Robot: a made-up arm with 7 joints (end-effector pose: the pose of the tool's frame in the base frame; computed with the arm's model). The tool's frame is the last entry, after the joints. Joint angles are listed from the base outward.
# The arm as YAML. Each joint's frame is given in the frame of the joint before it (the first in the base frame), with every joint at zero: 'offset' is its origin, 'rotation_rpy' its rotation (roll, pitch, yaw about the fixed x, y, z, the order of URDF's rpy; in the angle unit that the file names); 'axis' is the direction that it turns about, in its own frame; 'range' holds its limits. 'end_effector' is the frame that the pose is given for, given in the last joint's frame.
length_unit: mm
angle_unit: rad
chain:
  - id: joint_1
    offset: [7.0, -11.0, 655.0]
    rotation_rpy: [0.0, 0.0, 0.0]
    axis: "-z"
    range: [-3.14, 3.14]
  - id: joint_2
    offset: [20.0, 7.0, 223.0]
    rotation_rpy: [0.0, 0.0, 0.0]
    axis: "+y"
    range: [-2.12, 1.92]
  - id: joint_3
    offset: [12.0, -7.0, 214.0]
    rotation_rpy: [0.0, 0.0, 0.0]
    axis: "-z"
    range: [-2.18, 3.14]
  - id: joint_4
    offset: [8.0, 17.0, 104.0]
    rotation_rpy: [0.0, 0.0, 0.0]
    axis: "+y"
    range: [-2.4, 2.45]
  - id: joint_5
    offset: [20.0, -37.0, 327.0]
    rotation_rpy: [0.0, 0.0, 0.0]
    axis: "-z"
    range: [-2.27, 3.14]
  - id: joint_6
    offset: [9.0, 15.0, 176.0]
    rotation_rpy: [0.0, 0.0, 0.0]
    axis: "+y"
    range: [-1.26, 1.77]
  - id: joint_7
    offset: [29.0, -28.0, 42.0]
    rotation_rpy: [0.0, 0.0, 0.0]
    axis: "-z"
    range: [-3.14, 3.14]
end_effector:
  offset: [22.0, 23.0, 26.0]
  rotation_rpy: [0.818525, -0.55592, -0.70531]
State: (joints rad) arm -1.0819 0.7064 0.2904 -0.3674 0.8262 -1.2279 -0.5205
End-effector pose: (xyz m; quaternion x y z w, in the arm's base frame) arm 0.1473 0.4163 1.6245 0.1806 -0.6716 0.3486 0.6283
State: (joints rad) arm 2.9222 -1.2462 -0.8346 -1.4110 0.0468 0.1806 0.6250
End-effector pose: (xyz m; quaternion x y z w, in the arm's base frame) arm 0.4652 0.5134 0.7364 -0.6503 -0.7038 -0.0103 0.2857
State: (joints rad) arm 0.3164 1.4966 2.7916 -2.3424 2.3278 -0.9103 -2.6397
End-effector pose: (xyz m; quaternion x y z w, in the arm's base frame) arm 0.0552 0.0914 0.4733 -0.9162 0.0128 0.3349 0.2198
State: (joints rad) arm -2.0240 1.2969 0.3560 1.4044 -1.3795 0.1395 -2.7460
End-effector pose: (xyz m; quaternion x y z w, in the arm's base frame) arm -0.0336 0.5477 0.4453 -0.6241 -0.6965 0.2963 0.1937
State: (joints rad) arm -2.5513 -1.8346 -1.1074 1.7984 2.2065 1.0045 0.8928
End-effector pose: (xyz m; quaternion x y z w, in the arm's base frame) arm 0.0412 -0.5186 1.1140 0.3295 -0.1364 -0.5269 0.7715
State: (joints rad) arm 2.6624 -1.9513 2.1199 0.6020 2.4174 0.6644 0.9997
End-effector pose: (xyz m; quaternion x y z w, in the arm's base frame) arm 0.4961 0.4393 0.4221 -0.9079 -0.2439 -0.0370 0.3390
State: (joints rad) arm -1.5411 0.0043 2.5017 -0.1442 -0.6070 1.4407 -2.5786
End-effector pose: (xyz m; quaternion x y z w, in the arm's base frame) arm 0.0291 0.0057 1.7179 0.8632 0.2572 0.2764 0.3353
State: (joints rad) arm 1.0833 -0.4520 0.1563 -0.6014 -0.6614 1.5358 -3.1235
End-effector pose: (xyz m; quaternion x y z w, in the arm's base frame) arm -0.1931 0.4280 1.5098 0.7016 0.2103 0.4537 0.5076
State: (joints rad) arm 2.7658 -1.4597 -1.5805 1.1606 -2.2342 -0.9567 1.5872
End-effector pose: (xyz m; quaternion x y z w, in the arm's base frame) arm 0.6548 -0.3652 0.9510 -0.0492 0.0007 -0.9506 0.3065
